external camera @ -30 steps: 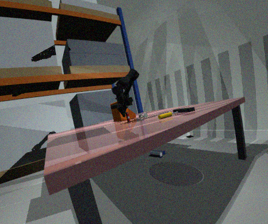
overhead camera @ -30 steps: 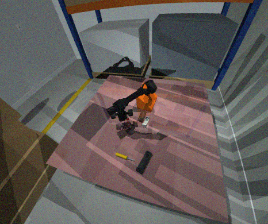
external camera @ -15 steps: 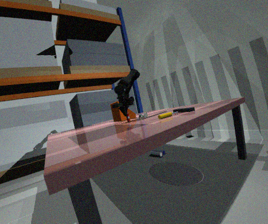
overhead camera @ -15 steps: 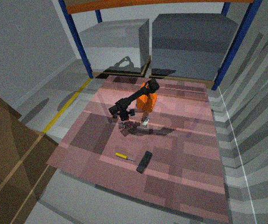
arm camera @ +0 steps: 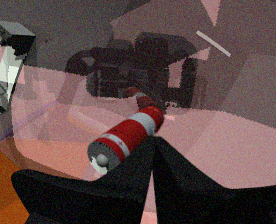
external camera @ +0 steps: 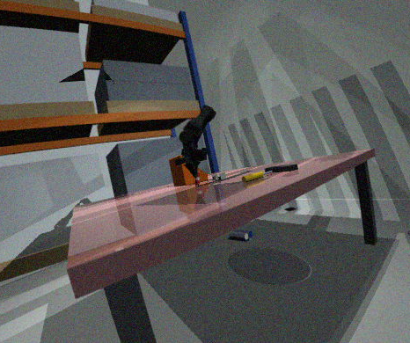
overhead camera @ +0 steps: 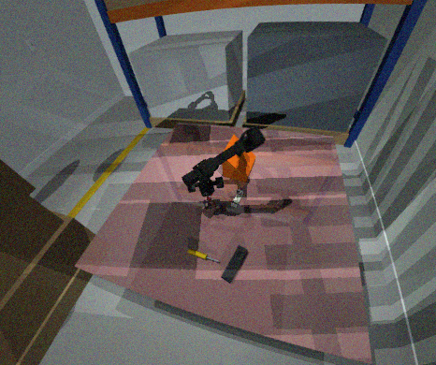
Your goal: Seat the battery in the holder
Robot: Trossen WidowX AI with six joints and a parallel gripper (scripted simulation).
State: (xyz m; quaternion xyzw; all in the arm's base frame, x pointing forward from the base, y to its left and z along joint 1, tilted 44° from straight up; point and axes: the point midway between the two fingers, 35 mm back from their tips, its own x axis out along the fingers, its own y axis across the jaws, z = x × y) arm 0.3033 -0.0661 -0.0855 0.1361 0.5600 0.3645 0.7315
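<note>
Now: the battery 10 mm to the left of my gripper tip and 10 mm below it. The rest, counted from my gripper tip: yellow-handled screwdriver (320 mm ahead, 90 mm to the left, 30 mm below); black flat block (320 mm ahead, 230 mm to the left, 30 mm below).
</note>
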